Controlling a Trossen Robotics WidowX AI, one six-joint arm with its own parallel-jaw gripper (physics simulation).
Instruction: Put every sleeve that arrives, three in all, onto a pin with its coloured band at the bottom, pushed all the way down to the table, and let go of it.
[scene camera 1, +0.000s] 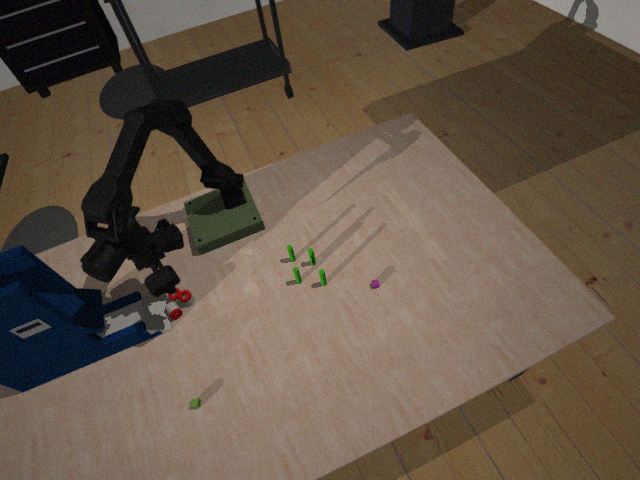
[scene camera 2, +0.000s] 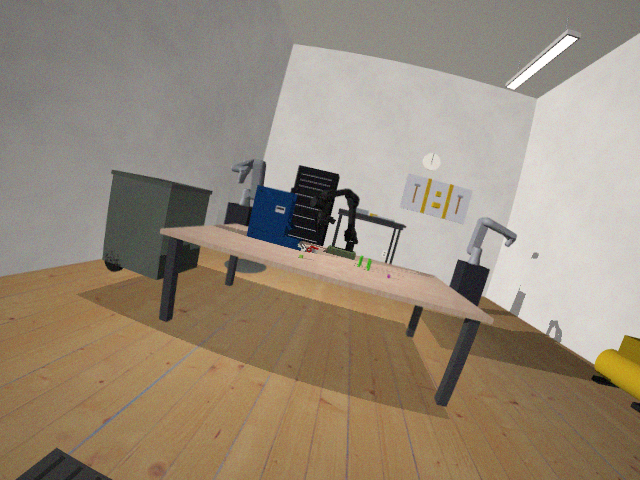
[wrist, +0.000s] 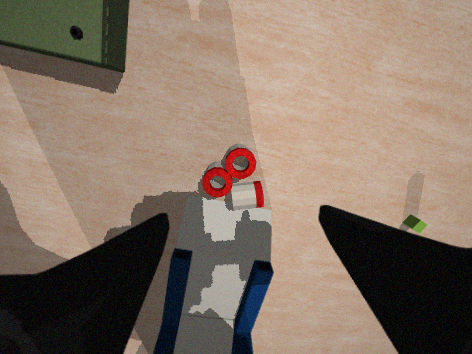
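Observation:
Two sleeves stand upright with red bands on top, touching or nearly touching, at the chute's mouth: the farther sleeve and the nearer sleeve. A third, whitish sleeve lies on its side beside them at the chute's lip, its red band facing away from the chute. Several thin green pins stand upright and bare on the table. My gripper is open and empty, above the chute's mouth; in the wrist view the sleeves show beyond the gap between its fingertips.
The blue dispenser stands at the table's left, with blue chute rails around a pale ramp. The arm stands on a green base. A lime cube and a purple cube lie on the table.

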